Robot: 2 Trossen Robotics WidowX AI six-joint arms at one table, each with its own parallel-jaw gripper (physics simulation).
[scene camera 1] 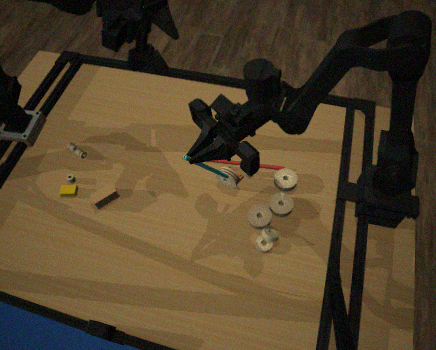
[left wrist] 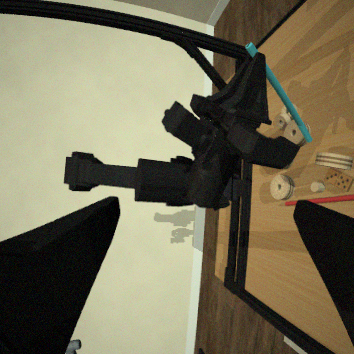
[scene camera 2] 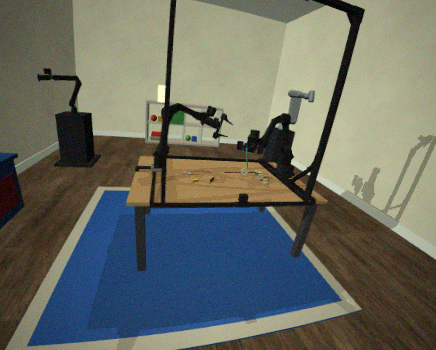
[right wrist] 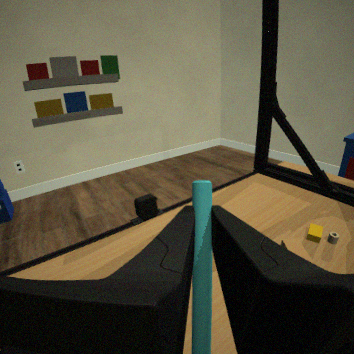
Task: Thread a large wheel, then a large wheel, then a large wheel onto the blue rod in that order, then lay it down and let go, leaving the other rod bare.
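Frame: origin at the left arm's base, x ahead, y left, z up, level; centimetres.
Seen in the pictures: left gripper, between the fingertips: (scene camera 1: 173, 56) (left wrist: 207, 206) (scene camera 2: 230, 131); right gripper, between the fingertips: (scene camera 1: 187, 160) (left wrist: 257, 52) (scene camera 2: 246, 150) (right wrist: 201, 213); left arm's base, origin of its link: (scene camera 1: 18, 123) (scene camera 2: 158, 166); right arm's base, origin of its link: (scene camera 1: 388, 186) (scene camera 2: 285, 164).
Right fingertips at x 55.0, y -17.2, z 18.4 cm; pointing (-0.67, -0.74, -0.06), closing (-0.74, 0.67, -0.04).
Pixels of each thing's middle, then the offset from my right fingertips to it. "spot": a spot on its surface instead.
- blue rod, middle of its body: (left wrist: 285, 99) (scene camera 1: 208, 167) (scene camera 2: 247, 158) dz -6.3, dx +3.0, dy +2.9 cm
- edge, a spot on its surface: (scene camera 1: 229, 177) spot: dz -16.9, dx +6.5, dy +7.5 cm
- stack, middle of its body: (left wrist: 333, 160) (scene camera 1: 227, 177) dz -19.2, dx +5.9, dy +8.8 cm
- bare red rod, middle of its body: (left wrist: 343, 197) (scene camera 1: 232, 162) dz -21.6, dx +6.2, dy +14.8 cm
- block with holes, middle of its body: (left wrist: 338, 178) dz -21.6, dx +6.9, dy +11.5 cm
- yellow block, middle of its body: (right wrist: 314, 232) (scene camera 1: 68, 190) dz -21.3, dx -33.4, dy +0.3 cm
- small spool, middle of its body: (right wrist: 332, 237) (scene camera 1: 71, 178) dz -21.1, dx -34.1, dy +3.7 cm
- pale cylinder, middle of its body: (scene camera 1: 76, 150) dz -21.1, dx -35.9, dy +12.4 cm
- dark block, middle of its body: (right wrist: 294, 256) (scene camera 1: 104, 195) dz -20.5, dx -23.3, dy +0.0 cm
The blue rod (scene camera 1: 207, 167) (scene camera 2: 247, 157) (left wrist: 286, 97) (right wrist: 202, 260) is held near its upper end by my right gripper (scene camera 1: 191, 159) (left wrist: 257, 52) (right wrist: 201, 213), shut on it. Its shaft slants down over the table. Its lower end overlaps a stack of wheels standing on edge (scene camera 1: 229, 177) in scene camera 1, but lies apart from that stack (left wrist: 334, 160) in the left wrist view. Large wheels (scene camera 1: 286, 179) (scene camera 1: 281, 204) (scene camera 1: 259, 216) lie toward the right. The bare red rod (scene camera 1: 270, 166) (left wrist: 325, 200) lies behind the stack. My left gripper (scene camera 1: 171, 55) (scene camera 2: 229, 128) is open and empty, high at the back.
Two small wheels (scene camera 1: 270, 234) (scene camera 1: 264, 243) lie in front of the large ones. A block with holes (left wrist: 340, 179) lies near the stack. At the left are a yellow block (scene camera 1: 68, 190), a small spool (scene camera 1: 71, 178), a pale cylinder (scene camera 1: 77, 150) and a dark block (scene camera 1: 107, 200).
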